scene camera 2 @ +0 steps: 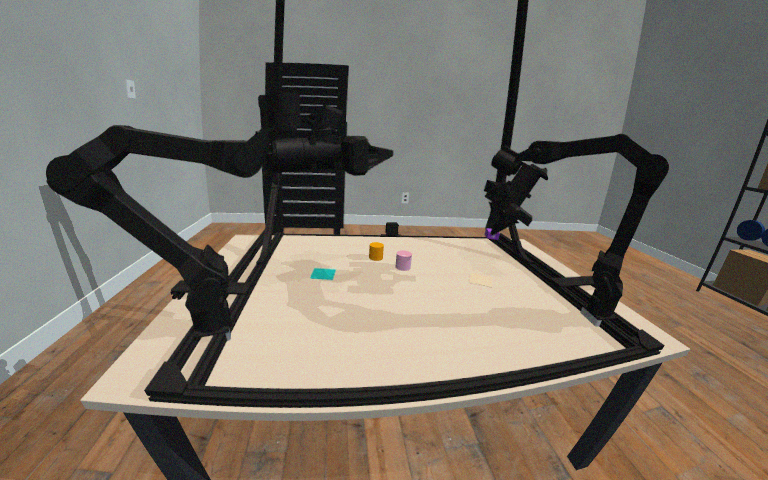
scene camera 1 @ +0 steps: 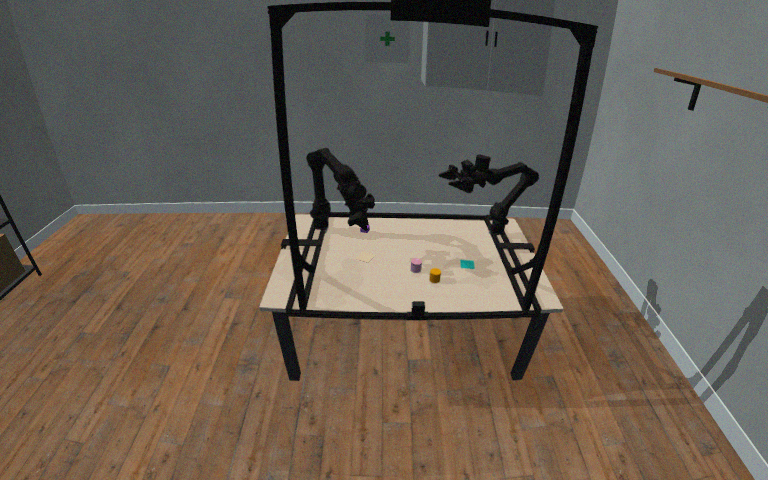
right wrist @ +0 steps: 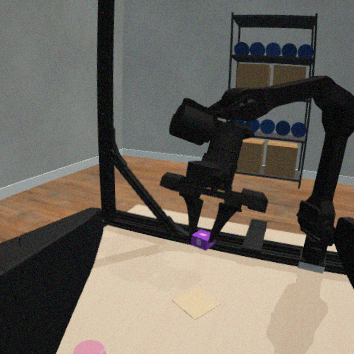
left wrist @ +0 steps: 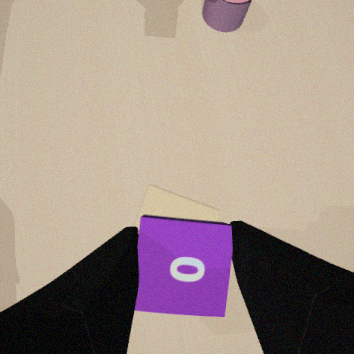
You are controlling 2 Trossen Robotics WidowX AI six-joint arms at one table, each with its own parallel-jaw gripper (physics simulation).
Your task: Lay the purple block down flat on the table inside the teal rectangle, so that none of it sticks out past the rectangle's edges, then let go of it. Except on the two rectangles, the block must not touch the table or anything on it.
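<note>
My left gripper is shut on the purple block, which bears a white "0". It holds the block in the air near the table's rail, clear of the table top. The cream rectangle lies bare on the table. The teal rectangle lies far across the table, with nothing on it. My right gripper is open and empty, high above the table.
A pink cylinder and an orange cylinder stand between the two rectangles. A black frame surrounds the table. A shelf rack stands beyond it.
</note>
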